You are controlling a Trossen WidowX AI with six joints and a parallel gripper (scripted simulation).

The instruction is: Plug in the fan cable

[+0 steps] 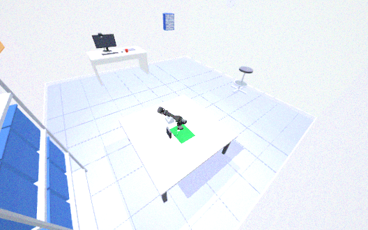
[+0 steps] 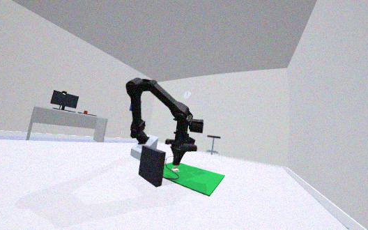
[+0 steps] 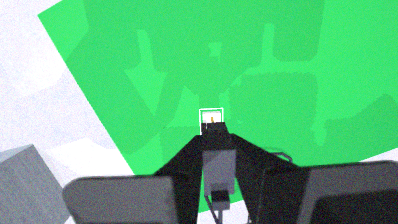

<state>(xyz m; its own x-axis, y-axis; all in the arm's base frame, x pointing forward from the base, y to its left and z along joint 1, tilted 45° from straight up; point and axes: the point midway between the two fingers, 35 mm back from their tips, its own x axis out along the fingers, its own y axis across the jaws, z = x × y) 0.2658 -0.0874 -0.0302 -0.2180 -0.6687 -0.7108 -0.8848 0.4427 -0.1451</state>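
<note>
The dark grey fan plug is 1 cm to the right of my gripper tip and 1 cm above it. Also, from my gripper tip: dark fan (16 cm to the right, 2 cm behind, 1 cm above); fan header (4 cm below, 1 cm to the right); green board (6 cm below, 6 cm ahead, 1 cm to the left).
</note>
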